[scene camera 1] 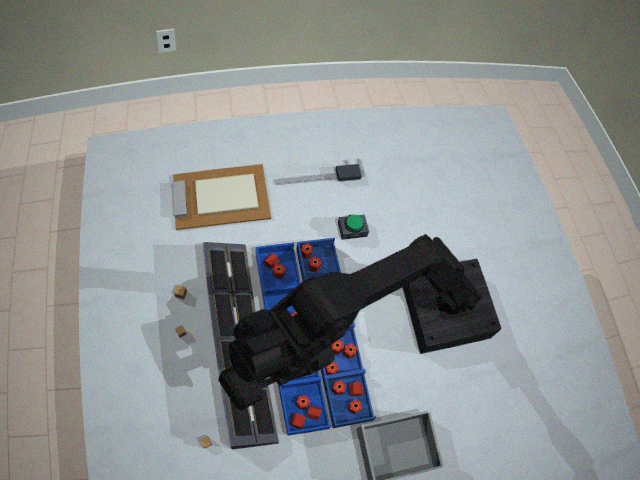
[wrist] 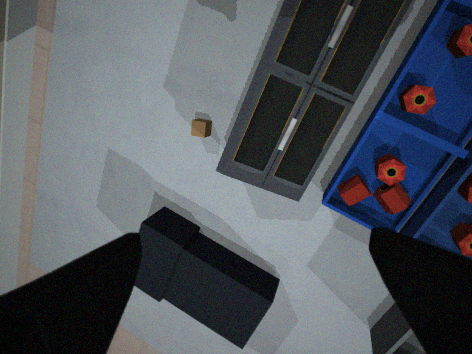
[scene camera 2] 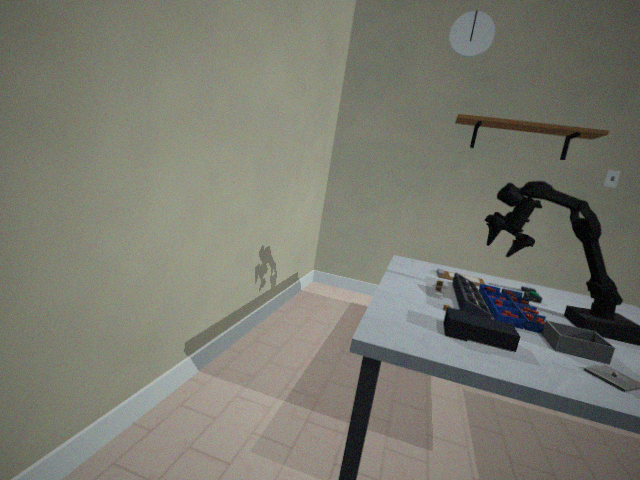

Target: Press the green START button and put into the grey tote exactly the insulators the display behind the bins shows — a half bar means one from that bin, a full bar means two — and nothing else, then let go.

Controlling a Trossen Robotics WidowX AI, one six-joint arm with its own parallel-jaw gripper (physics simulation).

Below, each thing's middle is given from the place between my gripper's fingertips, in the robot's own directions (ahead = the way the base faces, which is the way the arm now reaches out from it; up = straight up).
Right now my hand is 270 mm past the grey tote (scene camera 1: 408, 440), 120 mm to the right of it and 220 mm above it. From my hand the other things lie so: brown board with pad (scene camera 1: 231, 195) (50 mm ahead, 550 mm to the right, 240 mm below); grey caliper-like tool (scene camera 1: 347, 172) (210 mm behind, 600 mm to the right, 240 mm below).
